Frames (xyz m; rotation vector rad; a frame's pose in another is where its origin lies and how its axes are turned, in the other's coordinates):
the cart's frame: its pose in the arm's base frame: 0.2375 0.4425 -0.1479 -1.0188 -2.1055 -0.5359
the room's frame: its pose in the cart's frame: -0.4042 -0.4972 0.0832 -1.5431 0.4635 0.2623
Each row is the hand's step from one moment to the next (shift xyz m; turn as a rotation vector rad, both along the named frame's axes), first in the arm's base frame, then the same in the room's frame.
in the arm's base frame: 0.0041 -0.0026 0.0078 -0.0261 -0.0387 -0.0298
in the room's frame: 0.0061 0.0063 0.0028 -0.0244 0.0070 -0.0492
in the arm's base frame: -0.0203 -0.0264 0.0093 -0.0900 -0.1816 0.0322
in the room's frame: 0.0124 0.0106 -0.0305 0.0407 0.0942 -0.1777
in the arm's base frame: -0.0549 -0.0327 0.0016 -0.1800 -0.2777 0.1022
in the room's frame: 0.0144 -0.0070 -0.0619 0.1249 0.1320 -0.2949
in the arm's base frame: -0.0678 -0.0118 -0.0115 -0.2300 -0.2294 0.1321
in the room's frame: 0.0073 -0.0339 -0.0606 0.1718 0.0727 -0.2969
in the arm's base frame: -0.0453 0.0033 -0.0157 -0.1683 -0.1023 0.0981
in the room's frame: -0.0018 -0.0332 -0.0347 0.1328 0.0032 -0.1754
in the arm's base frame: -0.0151 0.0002 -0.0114 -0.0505 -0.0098 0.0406
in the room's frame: -0.0066 -0.0119 -0.0132 0.0523 -0.0123 -0.0375
